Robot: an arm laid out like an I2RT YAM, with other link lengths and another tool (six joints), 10 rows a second.
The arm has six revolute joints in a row. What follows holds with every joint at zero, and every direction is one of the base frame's. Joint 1 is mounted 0.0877 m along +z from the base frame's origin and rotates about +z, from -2.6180 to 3.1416 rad. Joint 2 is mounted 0.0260 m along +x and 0.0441 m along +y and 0.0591 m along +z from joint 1 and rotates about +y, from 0.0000 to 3.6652 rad. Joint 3 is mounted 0.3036 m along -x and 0.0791 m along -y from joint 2 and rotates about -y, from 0.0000 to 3.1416 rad. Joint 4 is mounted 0.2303 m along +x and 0.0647 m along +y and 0.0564 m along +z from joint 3 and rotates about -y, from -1.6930 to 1.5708 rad. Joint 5 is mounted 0.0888 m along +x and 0.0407 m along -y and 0.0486 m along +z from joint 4 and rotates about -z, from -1.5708 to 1.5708 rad. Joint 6 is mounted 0.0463 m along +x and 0.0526 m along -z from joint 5 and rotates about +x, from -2.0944 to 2.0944 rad. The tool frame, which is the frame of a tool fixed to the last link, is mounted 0.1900 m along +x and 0.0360 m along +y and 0.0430 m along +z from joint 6; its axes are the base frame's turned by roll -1.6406, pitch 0.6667 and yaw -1.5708 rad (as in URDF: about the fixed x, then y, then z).
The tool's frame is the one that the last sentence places.
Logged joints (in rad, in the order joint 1, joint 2, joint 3, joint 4, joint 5, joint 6), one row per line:
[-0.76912, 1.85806, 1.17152, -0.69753, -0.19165, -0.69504]
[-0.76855, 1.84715, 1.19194, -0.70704, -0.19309, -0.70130]
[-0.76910, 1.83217, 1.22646, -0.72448, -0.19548, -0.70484]
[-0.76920, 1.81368, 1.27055, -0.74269, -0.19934, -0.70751]
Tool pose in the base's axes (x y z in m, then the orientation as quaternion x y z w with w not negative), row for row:
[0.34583, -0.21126, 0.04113, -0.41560, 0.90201, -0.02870, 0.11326]
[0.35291, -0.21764, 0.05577, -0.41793, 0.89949, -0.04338, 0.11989]
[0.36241, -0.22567, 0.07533, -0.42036, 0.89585, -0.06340, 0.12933]
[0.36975, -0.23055, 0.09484, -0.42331, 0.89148, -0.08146, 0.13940]
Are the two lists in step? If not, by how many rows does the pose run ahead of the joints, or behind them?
The pose runs 1 row ahead of the joints: the pose in row i belongs to the joints in row i + 1.
